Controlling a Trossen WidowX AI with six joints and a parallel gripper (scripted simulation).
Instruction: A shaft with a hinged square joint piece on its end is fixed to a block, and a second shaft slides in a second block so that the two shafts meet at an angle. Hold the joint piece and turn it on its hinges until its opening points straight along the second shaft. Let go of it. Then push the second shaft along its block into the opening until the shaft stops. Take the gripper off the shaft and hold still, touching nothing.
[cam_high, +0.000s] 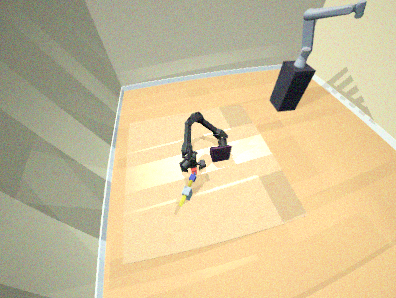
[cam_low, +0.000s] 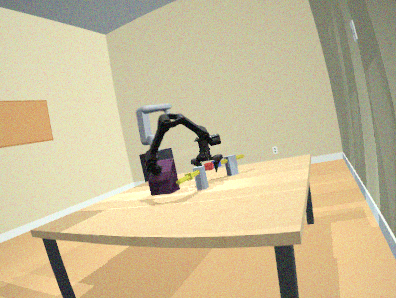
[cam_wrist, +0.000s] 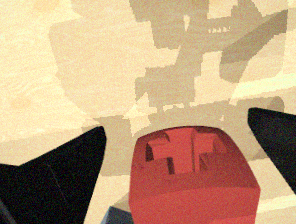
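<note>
My gripper tip is 20 mm to the right of the red joint piece and 40 mm below it.
</note>
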